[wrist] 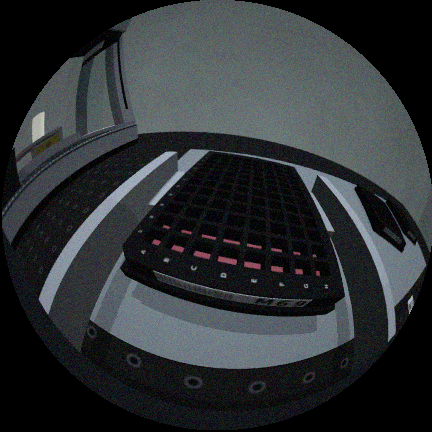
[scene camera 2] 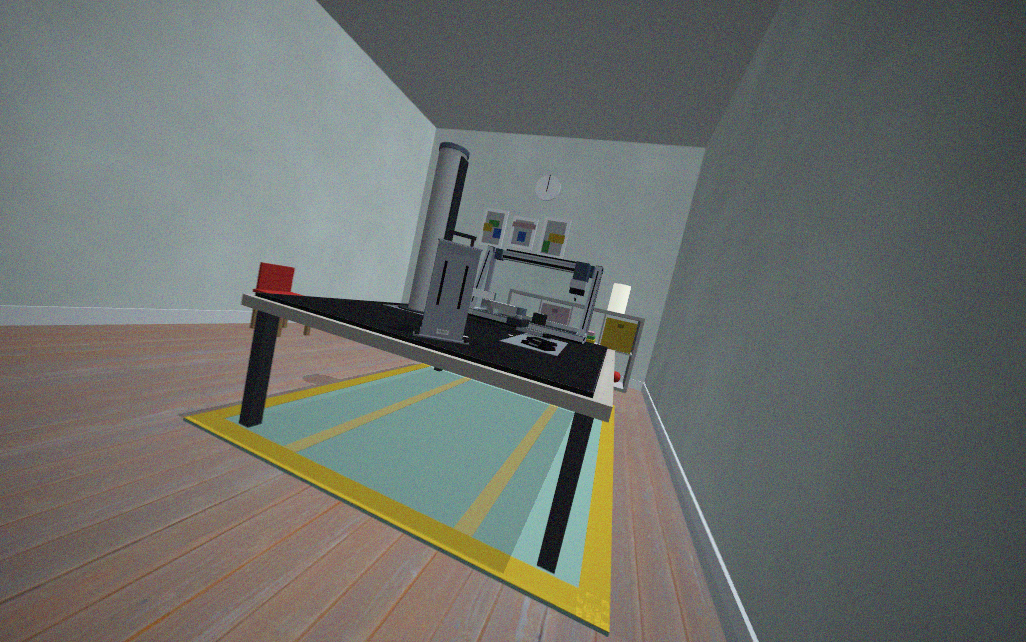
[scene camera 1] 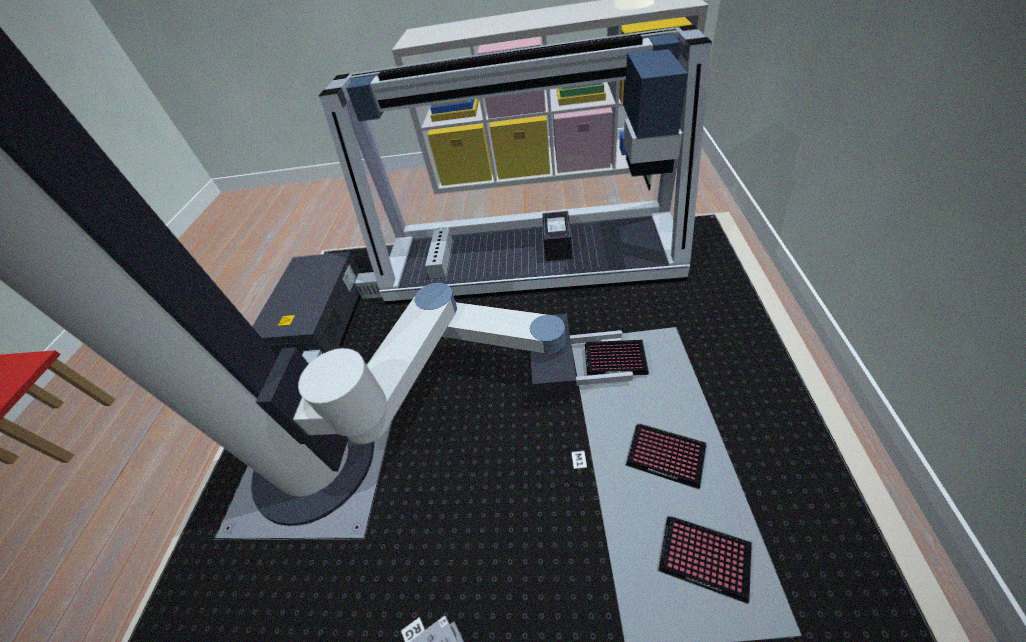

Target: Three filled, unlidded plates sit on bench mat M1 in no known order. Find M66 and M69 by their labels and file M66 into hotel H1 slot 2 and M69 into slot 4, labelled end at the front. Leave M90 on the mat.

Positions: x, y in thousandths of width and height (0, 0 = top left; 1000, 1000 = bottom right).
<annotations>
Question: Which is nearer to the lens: the plate M66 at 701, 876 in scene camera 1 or the plate M69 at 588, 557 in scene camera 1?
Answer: The plate M66.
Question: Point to a bench mat M1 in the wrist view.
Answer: At 369, 749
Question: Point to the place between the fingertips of my gripper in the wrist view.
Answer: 575, 397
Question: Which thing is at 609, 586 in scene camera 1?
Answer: My gripper.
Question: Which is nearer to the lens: the plate M90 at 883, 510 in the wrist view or the plate M69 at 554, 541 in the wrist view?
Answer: The plate M69.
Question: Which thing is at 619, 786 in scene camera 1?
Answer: A bench mat M1.
</annotations>
